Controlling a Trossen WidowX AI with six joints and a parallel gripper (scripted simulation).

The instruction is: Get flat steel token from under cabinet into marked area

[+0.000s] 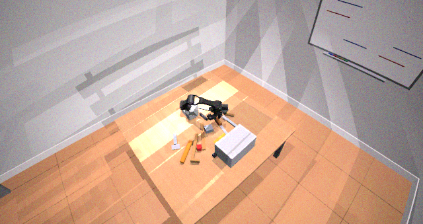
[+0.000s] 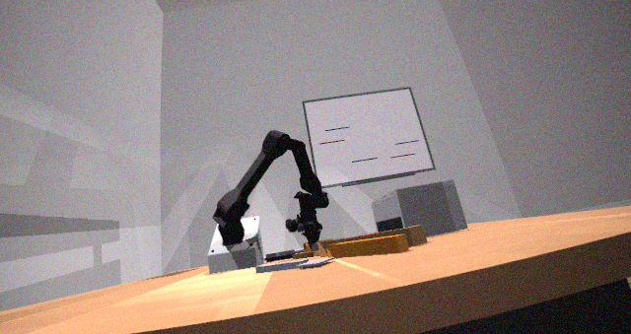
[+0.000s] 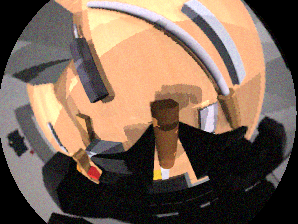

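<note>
The grey block lies 130 mm to the right of my gripper tip, 40 mm ahead of it and 10 mm above it. Round my gripper tip: thin wooden stick (220 mm to the right, 70 mm ahead); red block (320 mm to the right, 160 mm ahead, 10 mm above); grey bar (140 mm to the left, 100 mm behind).
</note>
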